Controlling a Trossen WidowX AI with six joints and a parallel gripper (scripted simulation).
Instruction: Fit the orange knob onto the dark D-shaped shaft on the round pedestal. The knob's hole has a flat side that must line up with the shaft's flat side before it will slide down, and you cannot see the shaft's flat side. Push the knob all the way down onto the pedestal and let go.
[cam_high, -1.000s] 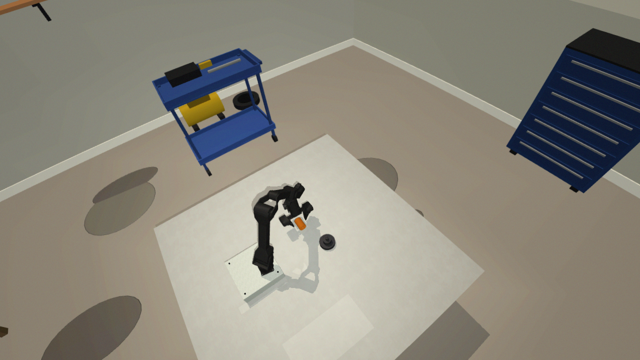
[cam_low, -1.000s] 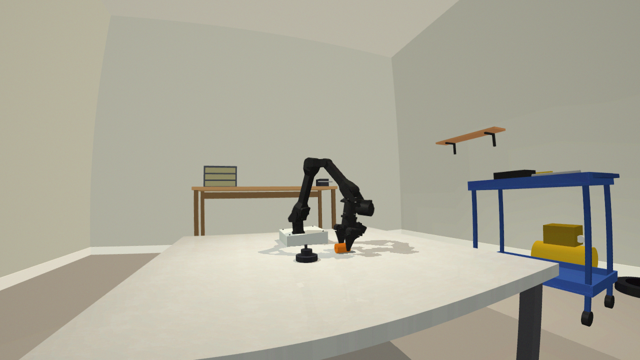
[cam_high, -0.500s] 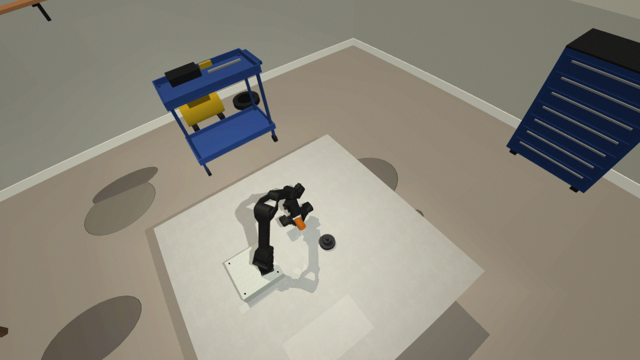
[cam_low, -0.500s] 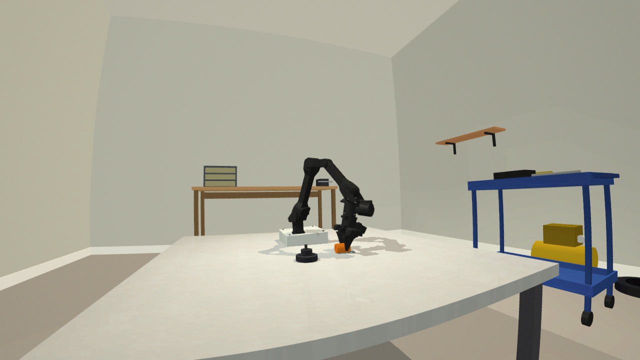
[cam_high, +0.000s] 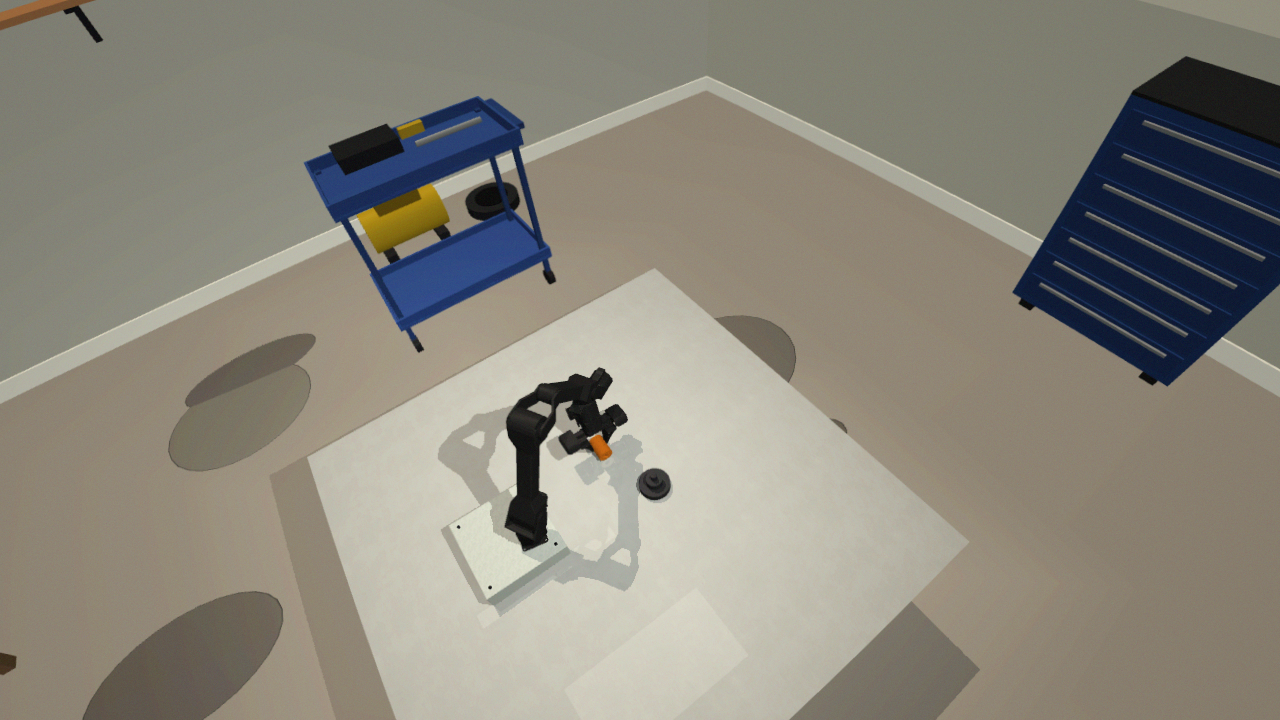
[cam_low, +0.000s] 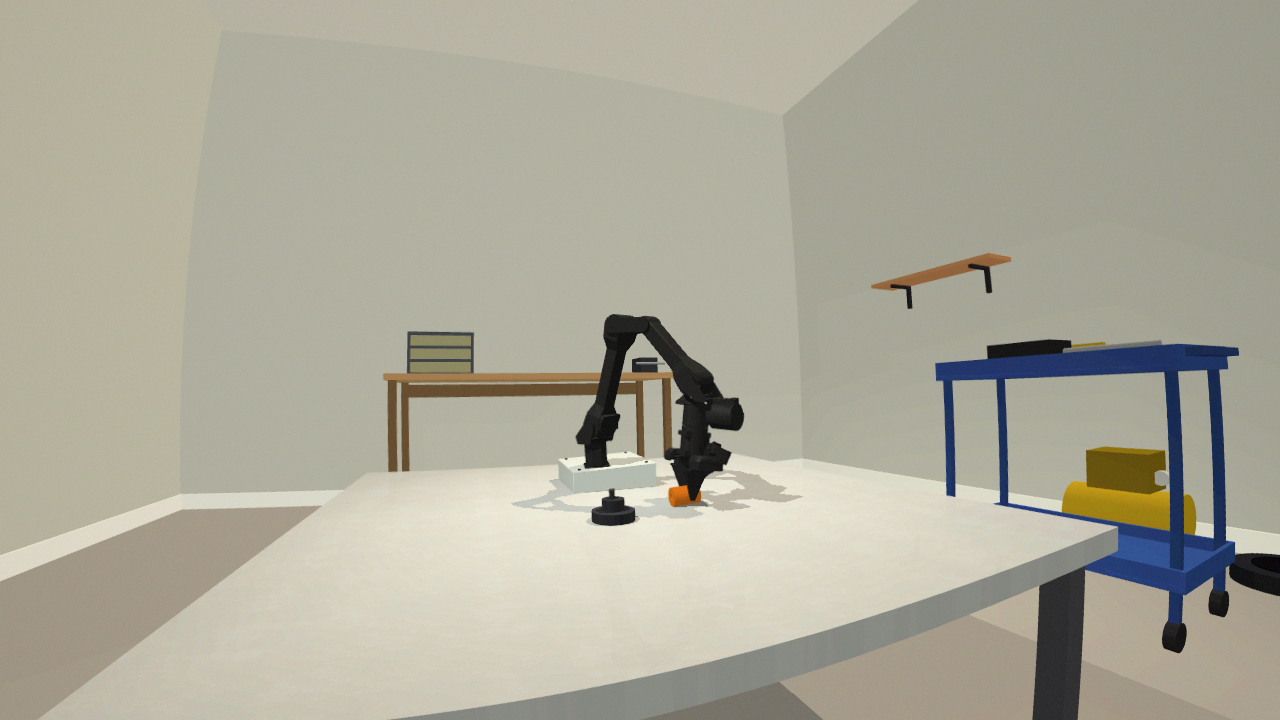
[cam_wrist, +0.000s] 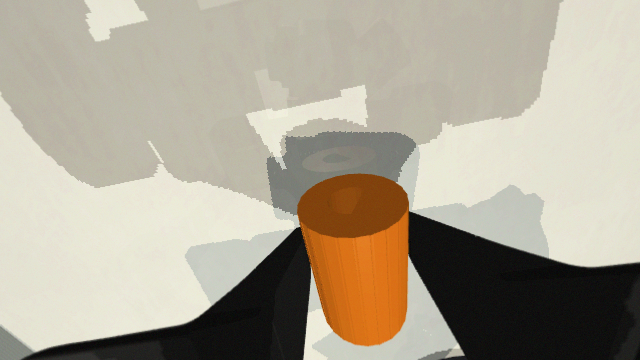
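Right now the dark round pedestal is 90 mm ahead of my gripper tip, 170 mm to the right of it and 20 mm above it. Also, from my gripper tip: orange knob 10 mm to the right, 10 mm above.
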